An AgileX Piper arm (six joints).
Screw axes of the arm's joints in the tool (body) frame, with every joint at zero. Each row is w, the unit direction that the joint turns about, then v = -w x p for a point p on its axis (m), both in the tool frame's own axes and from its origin. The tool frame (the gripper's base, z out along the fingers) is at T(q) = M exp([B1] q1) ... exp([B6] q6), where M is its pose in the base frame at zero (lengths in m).
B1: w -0.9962 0 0.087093 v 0.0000 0.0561 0.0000
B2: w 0 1 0 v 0.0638 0.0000 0.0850
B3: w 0 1 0 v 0.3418 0.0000 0.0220
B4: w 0 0 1 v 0.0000 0.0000 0.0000
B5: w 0 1 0 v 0.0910 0.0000 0.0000
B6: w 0 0 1 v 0.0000 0.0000 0.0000
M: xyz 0.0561 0.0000 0.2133 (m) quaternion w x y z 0.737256 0 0.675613 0
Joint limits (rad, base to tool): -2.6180..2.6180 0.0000..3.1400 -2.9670..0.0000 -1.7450..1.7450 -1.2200..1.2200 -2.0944..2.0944
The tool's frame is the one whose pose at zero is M.
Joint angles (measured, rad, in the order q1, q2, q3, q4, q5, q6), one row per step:
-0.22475 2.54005 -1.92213 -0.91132 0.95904 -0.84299
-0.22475 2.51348 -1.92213 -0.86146 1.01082 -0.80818
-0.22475 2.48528 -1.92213 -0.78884 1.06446 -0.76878
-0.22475 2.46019 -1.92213 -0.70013 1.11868 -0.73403
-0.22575 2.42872 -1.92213 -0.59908 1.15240 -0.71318
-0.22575 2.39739 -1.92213 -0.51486 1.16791 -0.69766
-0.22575 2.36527 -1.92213 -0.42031 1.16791 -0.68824
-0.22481 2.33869 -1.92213 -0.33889 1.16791 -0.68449
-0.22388 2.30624 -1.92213 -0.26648 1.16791 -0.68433
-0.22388 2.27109 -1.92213 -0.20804 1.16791 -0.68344
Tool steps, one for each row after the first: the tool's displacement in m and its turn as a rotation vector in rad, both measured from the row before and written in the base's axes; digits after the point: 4 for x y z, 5 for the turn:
-0.0044 0.0014 0.0113 0.02672 -0.02282 -0.08499
-0.0051 0.0032 0.0108 0.04729 -0.02795 -0.09869
-0.0054 0.0050 0.0084 0.06405 -0.02088 -0.09997
-0.0035 0.0063 0.0109 0.07893 -0.03451 -0.07946
-0.0015 0.0062 0.0117 0.06753 -0.04184 -0.05417
-0.0001 0.0073 0.0121 0.07841 -0.05495 -0.04292
0.0001 0.0069 0.0103 0.06883 -0.04434 -0.02993
-0.0003 0.0065 0.0137 0.05996 -0.04700 -0.02153
-0.0010 0.0051 0.0155 0.04704 -0.04695 -0.01697

